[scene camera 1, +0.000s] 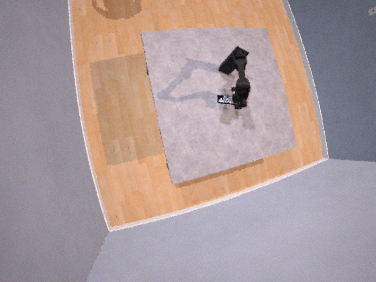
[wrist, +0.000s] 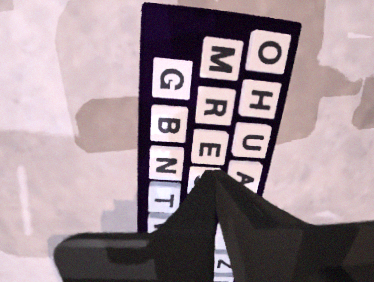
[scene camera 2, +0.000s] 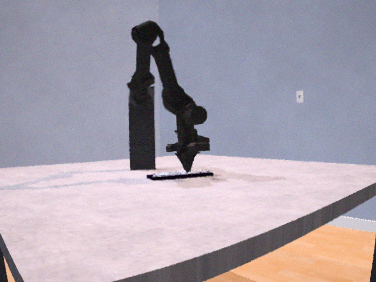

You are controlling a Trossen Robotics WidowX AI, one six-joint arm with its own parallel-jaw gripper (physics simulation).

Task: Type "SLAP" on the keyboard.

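Note:
The dark keyboard with white letter keys lies flat on the table. In the wrist view the A key is partly covered by the fingers, and the key left of it, below the E key, shows a small part of its letter, which looks like S. My gripper is shut with nothing between its fingers. It points down, with its tips at or just above that partly hidden key; contact cannot be told. The L and P keys do not show readably; the fingers hide part of the keyboard.
The keyboard lies on the grey table. The arm's dark base column stands behind the keyboard. Other keys include O, H, U, M, R, G, B, N and T.

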